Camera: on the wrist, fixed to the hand. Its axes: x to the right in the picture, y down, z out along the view.
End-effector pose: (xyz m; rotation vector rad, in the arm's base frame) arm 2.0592 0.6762 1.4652 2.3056 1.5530 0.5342
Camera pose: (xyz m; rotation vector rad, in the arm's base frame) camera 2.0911 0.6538 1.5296 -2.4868 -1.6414 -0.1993
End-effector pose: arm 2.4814 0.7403 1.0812 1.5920 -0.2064 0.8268
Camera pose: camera 2.4286 0.7639 1.1294 2.0526 -0.0044 1.0294
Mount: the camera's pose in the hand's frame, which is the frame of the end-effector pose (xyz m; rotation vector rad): -0.0014 0.0632 -0.0409 0.5201 0.0519 0.0684
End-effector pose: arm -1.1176 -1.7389 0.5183 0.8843 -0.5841 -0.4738
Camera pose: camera -1.0830 -1.6797 0.5495 1.3615 -0.7013 -0.2352
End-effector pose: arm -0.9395 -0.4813 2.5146 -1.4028 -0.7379 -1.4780
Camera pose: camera -0.8989 -0.5418 2.4956 -0.9781 -0.9493 -1.1540
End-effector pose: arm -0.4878 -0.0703 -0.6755 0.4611 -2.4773 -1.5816
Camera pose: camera -0.4848 -0.0800 -0.6009 0.4667 -2.8131 -0.8717
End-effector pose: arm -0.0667 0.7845 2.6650 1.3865 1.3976 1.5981
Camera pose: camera -0.0928 0.7531 2.7283 1.7033 1.9067 1.3705
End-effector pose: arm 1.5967 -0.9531 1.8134 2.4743 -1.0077 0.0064
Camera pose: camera 1.5607 -0.9743 1.8760 2.8760 -1.1857 0.3999
